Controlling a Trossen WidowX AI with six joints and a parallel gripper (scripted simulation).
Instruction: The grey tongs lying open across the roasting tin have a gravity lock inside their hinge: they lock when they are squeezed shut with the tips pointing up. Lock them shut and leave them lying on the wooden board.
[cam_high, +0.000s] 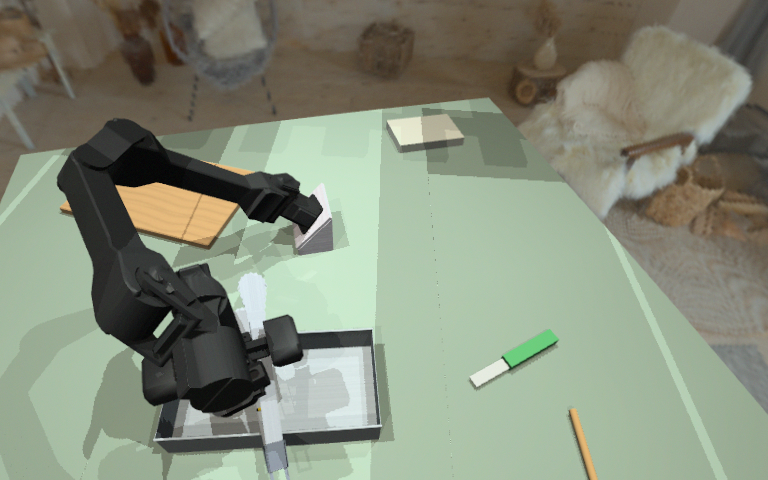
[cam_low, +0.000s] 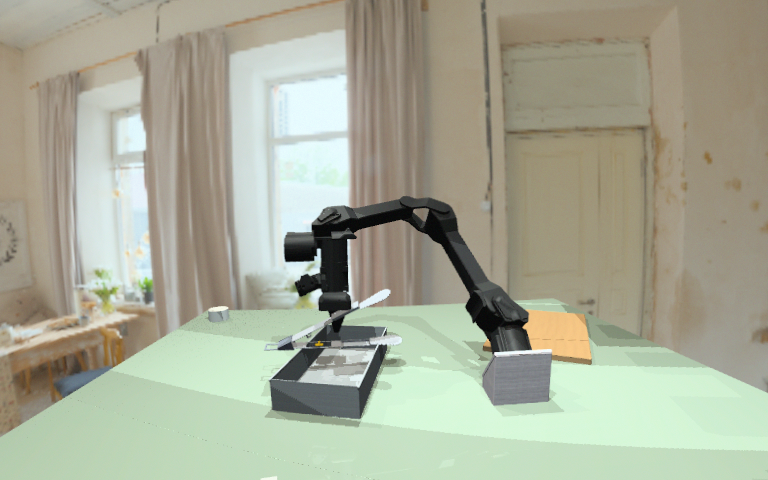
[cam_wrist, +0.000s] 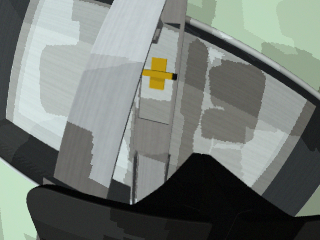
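The yellow lock piece lies 40 mm ahead of my gripper tip, 30 mm to the left of it and 20 mm below it. The rest, counted from my gripper tip: dark roasting tin 50 mm to the left, 50 mm below; then wooden board 550 mm behind, 70 mm to the right, 70 mm below; then cream block 600 mm to the left, 550 mm behind, 70 mm below.
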